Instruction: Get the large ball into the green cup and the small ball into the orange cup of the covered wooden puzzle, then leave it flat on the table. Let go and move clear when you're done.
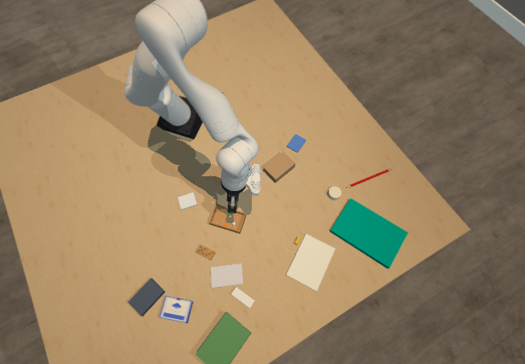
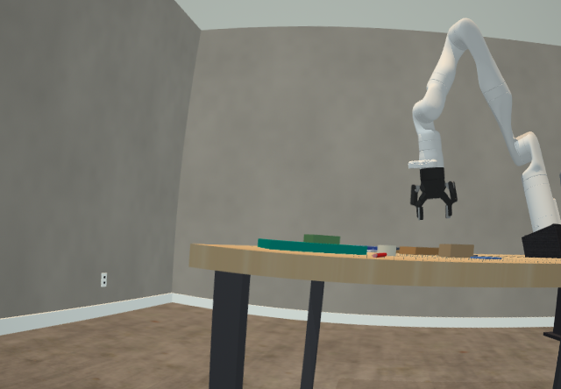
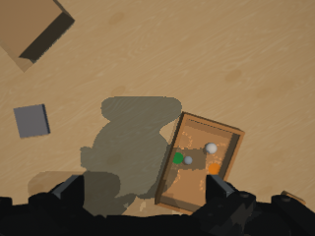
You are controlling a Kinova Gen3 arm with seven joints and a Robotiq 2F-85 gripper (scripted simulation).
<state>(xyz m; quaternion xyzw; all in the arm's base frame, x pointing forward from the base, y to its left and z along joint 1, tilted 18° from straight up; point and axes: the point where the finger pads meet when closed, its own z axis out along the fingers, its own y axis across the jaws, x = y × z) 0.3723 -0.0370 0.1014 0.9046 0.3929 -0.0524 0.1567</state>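
Now: the covered wooden puzzle 10 cm below my hand, 5 cm to the right of it and 2 cm ahead of it. Also, from my hand: grey square (12 cm to the left, 11 cm below, 8 cm behind); brown box (21 cm to the left, 9 cm below); white card (12 cm behind, 11 cm to the right, 11 cm below).
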